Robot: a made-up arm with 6 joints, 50 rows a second.
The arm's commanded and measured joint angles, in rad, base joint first. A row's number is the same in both.
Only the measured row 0 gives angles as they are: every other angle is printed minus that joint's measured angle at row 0.
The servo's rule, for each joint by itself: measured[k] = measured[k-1] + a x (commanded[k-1-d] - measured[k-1]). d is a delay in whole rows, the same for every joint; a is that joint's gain. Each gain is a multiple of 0.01, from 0.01 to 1. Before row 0 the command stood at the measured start. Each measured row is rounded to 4 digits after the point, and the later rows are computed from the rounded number. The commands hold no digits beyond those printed.
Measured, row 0:
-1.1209 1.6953 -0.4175 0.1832 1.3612 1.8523
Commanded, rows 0 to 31:
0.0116 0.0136 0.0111 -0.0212 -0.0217 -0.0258
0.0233 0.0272 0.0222 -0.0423 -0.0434 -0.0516
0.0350 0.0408 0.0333 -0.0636 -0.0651 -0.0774
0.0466 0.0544 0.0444 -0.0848 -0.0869 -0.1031
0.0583 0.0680 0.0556 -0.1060 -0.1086 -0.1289
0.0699 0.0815 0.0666 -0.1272 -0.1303 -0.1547
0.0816 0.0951 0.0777 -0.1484 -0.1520 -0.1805
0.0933 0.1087 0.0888 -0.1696 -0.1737 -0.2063
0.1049 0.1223 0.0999 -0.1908 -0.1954 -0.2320
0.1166 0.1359 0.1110 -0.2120 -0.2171 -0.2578
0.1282 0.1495 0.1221 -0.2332 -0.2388 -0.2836
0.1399 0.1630 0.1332 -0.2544 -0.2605 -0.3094
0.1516 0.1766 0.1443 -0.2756 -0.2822 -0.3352
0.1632 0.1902 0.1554 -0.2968 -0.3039 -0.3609
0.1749 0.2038 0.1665 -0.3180 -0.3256 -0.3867
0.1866 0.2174 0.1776 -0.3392 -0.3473 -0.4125
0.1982 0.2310 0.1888 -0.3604 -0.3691 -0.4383
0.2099 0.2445 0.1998 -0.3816 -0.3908 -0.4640
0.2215 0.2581 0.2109 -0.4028 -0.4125 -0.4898
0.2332 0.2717 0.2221 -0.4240 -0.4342 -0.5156
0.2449 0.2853 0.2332 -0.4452 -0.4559 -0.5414
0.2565 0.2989 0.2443 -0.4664 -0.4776 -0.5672
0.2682 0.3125 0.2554 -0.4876 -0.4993 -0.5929
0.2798 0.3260 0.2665 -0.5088 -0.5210 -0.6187
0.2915 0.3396 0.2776 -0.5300 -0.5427 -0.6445
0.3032 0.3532 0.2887 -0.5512 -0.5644 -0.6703
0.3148 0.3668 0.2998 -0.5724 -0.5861 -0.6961
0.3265 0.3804 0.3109 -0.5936 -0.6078 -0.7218
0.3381 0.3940 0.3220 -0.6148 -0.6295 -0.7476
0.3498 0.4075 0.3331 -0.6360 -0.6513 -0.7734
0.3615 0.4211 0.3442 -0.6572 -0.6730 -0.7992
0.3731 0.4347 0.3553 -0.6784 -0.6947 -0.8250
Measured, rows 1 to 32:
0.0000 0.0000 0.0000 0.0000 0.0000 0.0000
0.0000 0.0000 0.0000 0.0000 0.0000 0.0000
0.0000 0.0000 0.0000 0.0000 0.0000 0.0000
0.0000 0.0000 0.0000 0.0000 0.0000 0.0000
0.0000 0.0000 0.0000 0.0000 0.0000 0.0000
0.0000 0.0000 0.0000 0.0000 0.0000 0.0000
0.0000 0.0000 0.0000 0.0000 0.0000 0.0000
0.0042 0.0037 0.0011 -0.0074 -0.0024 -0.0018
0.0111 0.0100 0.0032 -0.0196 -0.0069 -0.0053
0.0197 0.0183 0.0062 -0.0350 -0.0133 -0.0103
0.0294 0.0280 0.0100 -0.0524 -0.0214 -0.0168
0.0398 0.0388 0.0146 -0.0712 -0.0310 -0.0246
0.0506 0.0503 0.0198 -0.0908 -0.0419 -0.0337
0.0618 0.0624 0.0256 -0.1110 -0.0540 -0.0440
0.0731 0.0749 0.0319 -0.1315 -0.0672 -0.0554
0.0845 0.0877 0.0387 -0.1523 -0.0813 -0.0678
0.0961 0.1007 0.0459 -0.1732 -0.0962 -0.0811
0.1077 0.1139 0.0535 -0.1942 -0.1119 -0.0953
0.1193 0.1272 0.0615 -0.2153 -0.1282 -0.1103
0.1309 0.1405 0.0698 -0.2364 -0.1451 -0.1260
0.1425 0.1539 0.0784 -0.2575 -0.1626 -0.1424
0.1542 0.1674 0.0872 -0.2787 -0.1805 -0.1595
0.1659 0.1809 0.0962 -0.2999 -0.1988 -0.1772
0.1775 0.1944 0.1055 -0.3211 -0.2175 -0.1955
0.1892 0.2079 0.1149 -0.3423 -0.2366 -0.2143
0.2008 0.2215 0.1245 -0.3635 -0.2559 -0.2336
0.2125 0.2351 0.1343 -0.3847 -0.2755 -0.2533
0.2242 0.2487 0.1442 -0.4059 -0.2953 -0.2735
0.2358 0.2623 0.1542 -0.4271 -0.3154 -0.2941
0.2475 0.2759 0.1643 -0.4483 -0.3356 -0.3150
0.2591 0.2894 0.1745 -0.4695 -0.3560 -0.3363
0.2708 0.3030 0.1848 -0.4907 -0.3765 -0.3579
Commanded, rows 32 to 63:
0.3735 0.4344 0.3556 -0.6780 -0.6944 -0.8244
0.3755 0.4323 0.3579 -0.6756 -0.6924 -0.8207
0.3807 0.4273 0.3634 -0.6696 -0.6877 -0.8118
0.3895 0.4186 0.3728 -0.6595 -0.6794 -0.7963
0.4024 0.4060 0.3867 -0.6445 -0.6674 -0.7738
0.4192 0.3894 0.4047 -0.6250 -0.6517 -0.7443
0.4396 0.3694 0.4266 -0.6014 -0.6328 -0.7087
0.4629 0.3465 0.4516 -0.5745 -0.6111 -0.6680
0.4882 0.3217 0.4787 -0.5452 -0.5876 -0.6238
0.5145 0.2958 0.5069 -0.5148 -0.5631 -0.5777
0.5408 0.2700 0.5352 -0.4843 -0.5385 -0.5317
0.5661 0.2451 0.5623 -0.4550 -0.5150 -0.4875
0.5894 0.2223 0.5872 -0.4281 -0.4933 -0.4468
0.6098 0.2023 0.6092 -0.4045 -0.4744 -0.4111
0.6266 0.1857 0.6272 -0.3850 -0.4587 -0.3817
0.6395 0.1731 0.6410 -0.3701 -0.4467 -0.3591
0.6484 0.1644 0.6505 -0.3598 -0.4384 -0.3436
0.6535 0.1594 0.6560 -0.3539 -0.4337 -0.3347
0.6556 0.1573 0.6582 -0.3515 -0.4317 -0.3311
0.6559 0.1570 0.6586 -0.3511 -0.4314 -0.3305
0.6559 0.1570 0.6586 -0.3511 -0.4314 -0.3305
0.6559 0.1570 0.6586 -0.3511 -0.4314 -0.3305
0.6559 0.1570 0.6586 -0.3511 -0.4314 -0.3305
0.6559 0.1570 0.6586 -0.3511 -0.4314 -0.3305
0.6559 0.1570 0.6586 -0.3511 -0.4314 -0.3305
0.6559 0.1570 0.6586 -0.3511 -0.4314 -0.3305
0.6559 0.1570 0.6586 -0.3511 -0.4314 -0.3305
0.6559 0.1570 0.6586 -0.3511 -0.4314 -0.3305
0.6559 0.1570 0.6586 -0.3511 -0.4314 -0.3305
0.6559 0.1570 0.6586 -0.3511 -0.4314 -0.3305
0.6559 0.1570 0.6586 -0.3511 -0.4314 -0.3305
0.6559 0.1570 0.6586 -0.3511 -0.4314 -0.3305
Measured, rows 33 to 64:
0.2825 0.3166 0.1952 -0.5119 -0.3972 -0.3798
0.2941 0.3302 0.2057 -0.5331 -0.4180 -0.4019
0.3058 0.3438 0.2162 -0.5543 -0.4389 -0.4243
0.3174 0.3574 0.2268 -0.5755 -0.4599 -0.4469
0.3291 0.3709 0.2374 -0.5967 -0.4810 -0.4698
0.3408 0.3845 0.2481 -0.6179 -0.5021 -0.4929
0.3524 0.3981 0.2588 -0.6391 -0.5233 -0.5161
0.3600 0.4079 0.2685 -0.6527 -0.5421 -0.5377
0.3656 0.4145 0.2774 -0.6607 -0.5586 -0.5575
0.3710 0.4180 0.2860 -0.6638 -0.5728 -0.5753
0.3777 0.4182 0.2947 -0.6623 -0.5845 -0.5908
0.3866 0.4149 0.3039 -0.6561 -0.5936 -0.6036
0.3983 0.4080 0.3140 -0.6452 -0.6000 -0.6134
0.4132 0.3976 0.3253 -0.6299 -0.6036 -0.6201
0.4311 0.3838 0.3379 -0.6105 -0.6044 -0.6235
0.4517 0.3670 0.3520 -0.5876 -0.6026 -0.6235
0.4743 0.3478 0.3675 -0.5621 -0.5983 -0.6203
0.4982 0.3268 0.3843 -0.5349 -0.5917 -0.6141
0.5226 0.3047 0.4021 -0.5069 -0.5833 -0.6052
0.5466 0.2825 0.4206 -0.4793 -0.5734 -0.5941
0.5694 0.2608 0.4395 -0.4531 -0.5625 -0.5813
0.5900 0.2405 0.4583 -0.4293 -0.5511 -0.5673
0.6078 0.2223 0.4766 -0.4086 -0.5396 -0.5527
0.6224 0.2067 0.4940 -0.3915 -0.5285 -0.5381
0.6336 0.1939 0.5102 -0.3783 -0.5181 -0.5239
0.6415 0.1840 0.5250 -0.3689 -0.5086 -0.5104
0.6467 0.1767 0.5384 -0.3627 -0.5001 -0.4978
0.6500 0.1714 0.5504 -0.3586 -0.4925 -0.4861
0.6521 0.1675 0.5612 -0.3560 -0.4858 -0.4752
0.6535 0.1647 0.5709 -0.3543 -0.4798 -0.4651
0.6544 0.1626 0.5797 -0.3532 -0.4745 -0.4557
0.6549 0.1611 0.5876 -0.3525 -0.4698 -0.4469

